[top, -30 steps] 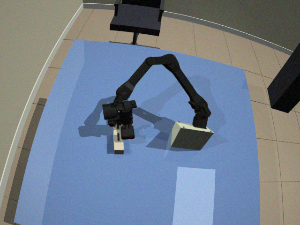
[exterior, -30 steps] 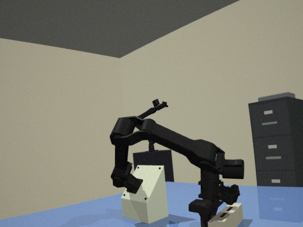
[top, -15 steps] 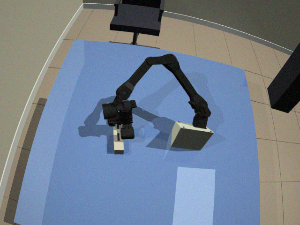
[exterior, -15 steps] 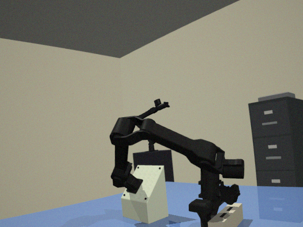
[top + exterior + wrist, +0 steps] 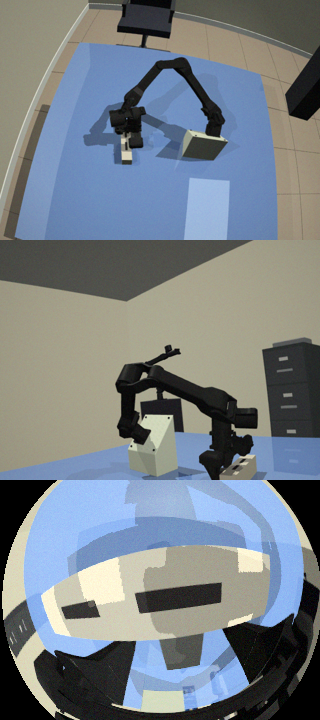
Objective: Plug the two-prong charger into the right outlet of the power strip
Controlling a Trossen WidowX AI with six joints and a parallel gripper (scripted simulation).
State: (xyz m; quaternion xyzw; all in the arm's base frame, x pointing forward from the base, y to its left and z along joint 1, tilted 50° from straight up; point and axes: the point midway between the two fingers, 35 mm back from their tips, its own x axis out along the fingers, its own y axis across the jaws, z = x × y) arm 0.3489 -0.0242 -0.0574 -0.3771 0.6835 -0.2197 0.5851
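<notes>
Now: gripper tip 10 mm below the dark grey charger and 10 mm short of it.
</notes>
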